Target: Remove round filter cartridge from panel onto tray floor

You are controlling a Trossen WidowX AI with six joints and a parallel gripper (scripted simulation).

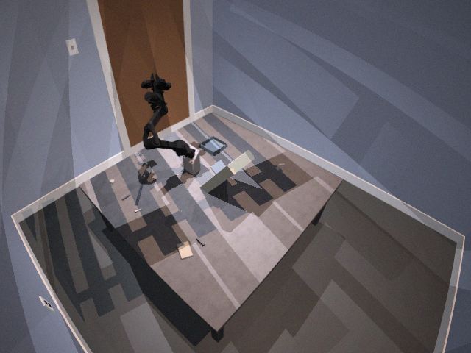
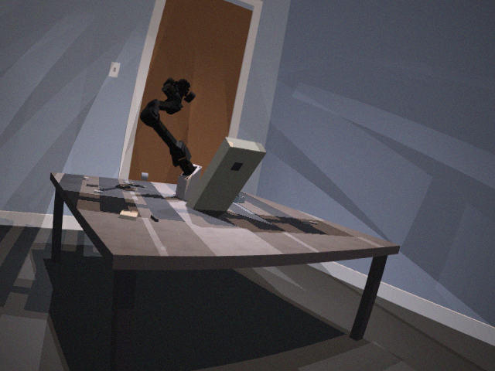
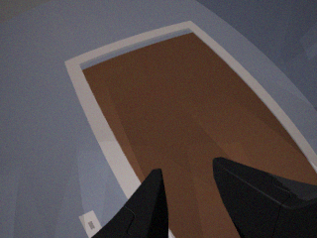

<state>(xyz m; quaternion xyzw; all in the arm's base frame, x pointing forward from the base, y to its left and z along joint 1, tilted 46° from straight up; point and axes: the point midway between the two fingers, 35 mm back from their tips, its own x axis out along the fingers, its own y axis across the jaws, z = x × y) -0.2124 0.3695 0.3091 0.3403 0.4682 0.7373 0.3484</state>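
Now: the filter cartridge 660 mm ahead of my gripper tip, 100 mm to the right of it and 360 mm below it. Also, from my gripper tip: pale flat card: 690 mm ahead, 570 mm to the right, 590 mm below; then service panel: 610 mm ahead, 90 mm to the right, 440 mm below; then blue-grey tray: 280 mm ahead, 230 mm to the left, 590 mm below.
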